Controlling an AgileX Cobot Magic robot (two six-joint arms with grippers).
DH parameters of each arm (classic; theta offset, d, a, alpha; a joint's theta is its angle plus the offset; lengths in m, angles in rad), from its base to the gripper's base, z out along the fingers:
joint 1: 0 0.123 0 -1.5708
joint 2: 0.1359 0 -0.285 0
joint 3: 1.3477 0 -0.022 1.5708
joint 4: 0 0.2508 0 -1.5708
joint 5: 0 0 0.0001 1.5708
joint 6: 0 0.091 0 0
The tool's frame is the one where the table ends.
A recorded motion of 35 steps. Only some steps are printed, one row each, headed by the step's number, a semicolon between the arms.
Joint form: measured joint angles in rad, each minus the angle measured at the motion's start. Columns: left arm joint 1, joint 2, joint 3, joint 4, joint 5, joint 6; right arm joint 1, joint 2, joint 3, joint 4, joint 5, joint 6.
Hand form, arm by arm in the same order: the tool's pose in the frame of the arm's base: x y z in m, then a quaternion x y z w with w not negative. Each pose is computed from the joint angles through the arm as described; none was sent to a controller.
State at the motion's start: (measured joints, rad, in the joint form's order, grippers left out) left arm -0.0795 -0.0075 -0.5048 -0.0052 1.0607 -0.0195; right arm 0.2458 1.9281 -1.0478 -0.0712 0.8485 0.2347
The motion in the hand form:
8: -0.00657 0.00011 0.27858 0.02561 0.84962 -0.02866 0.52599; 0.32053 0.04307 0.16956 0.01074 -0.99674 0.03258 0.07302
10: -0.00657 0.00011 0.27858 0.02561 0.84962 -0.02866 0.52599; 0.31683 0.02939 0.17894 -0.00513 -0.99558 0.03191 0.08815
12: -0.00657 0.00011 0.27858 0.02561 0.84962 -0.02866 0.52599; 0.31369 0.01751 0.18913 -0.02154 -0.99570 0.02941 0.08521
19: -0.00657 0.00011 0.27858 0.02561 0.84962 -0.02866 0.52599; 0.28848 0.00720 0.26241 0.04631 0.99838 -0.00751 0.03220
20: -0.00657 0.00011 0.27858 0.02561 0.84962 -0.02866 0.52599; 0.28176 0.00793 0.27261 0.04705 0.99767 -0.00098 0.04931
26: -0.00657 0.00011 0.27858 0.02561 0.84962 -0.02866 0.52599; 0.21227 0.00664 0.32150 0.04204 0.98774 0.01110 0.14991
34: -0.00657 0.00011 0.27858 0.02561 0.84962 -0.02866 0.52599; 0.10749 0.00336 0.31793 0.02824 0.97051 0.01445 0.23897
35: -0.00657 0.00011 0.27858 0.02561 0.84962 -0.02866 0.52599; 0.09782 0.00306 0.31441 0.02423 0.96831 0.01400 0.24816
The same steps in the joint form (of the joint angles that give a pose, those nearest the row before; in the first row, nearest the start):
8: 0.0000 0.0000 0.0000 0.0000 0.0000 0.0000; -0.0996 -0.0671 -0.1275 0.0217 0.2780 -0.0853
10: 0.0000 0.0000 0.0000 0.0000 0.0000 0.0000; -0.1408 -0.0902 -0.1328 0.0238 0.3352 -0.0974
12: 0.0000 0.0000 0.0000 0.0000 0.0000 0.0000; -0.1775 -0.1212 -0.1328 0.0251 0.3589 -0.1030
19: 0.0000 0.0000 0.0000 0.0000 0.0000 0.0000; -0.2146 -0.3641 -0.1318 0.0499 0.3621 -0.1039
20: 0.0000 0.0000 0.0000 0.0000 0.0000 0.0000; -0.2145 -0.4050 -0.1261 0.0609 0.3621 -0.1060
26: 0.0000 0.0000 0.0000 0.0000 0.0000 0.0000; -0.2145 -0.7277 -0.0106 0.0712 0.3656 -0.1184
34: 0.0000 0.0000 0.0000 0.0000 0.0000 0.0000; -0.2146 -1.1785 0.2531 0.0713 0.3711 -0.1453
35: 0.0000 0.0000 0.0000 0.0000 0.0000 0.0000; -0.2146 -1.2255 0.2822 0.0713 0.3701 -0.1535

